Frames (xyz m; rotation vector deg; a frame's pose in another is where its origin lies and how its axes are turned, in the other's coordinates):
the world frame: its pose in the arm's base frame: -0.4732 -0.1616 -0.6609 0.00 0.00 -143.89
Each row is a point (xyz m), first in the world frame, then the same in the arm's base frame.
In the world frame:
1: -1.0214 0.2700 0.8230
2: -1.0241 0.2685 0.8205
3: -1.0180 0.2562 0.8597
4: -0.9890 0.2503 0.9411
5: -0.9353 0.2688 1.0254
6: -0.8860 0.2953 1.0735
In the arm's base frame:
1: 0.5111 0.2222 0.1621
2: 0.5124 0.2250 0.1596
3: 0.5002 0.2314 0.1988
4: 0.4733 0.2190 0.2802
5: 0.4408 0.1724 0.3645
6: 0.4166 0.1220 0.4126

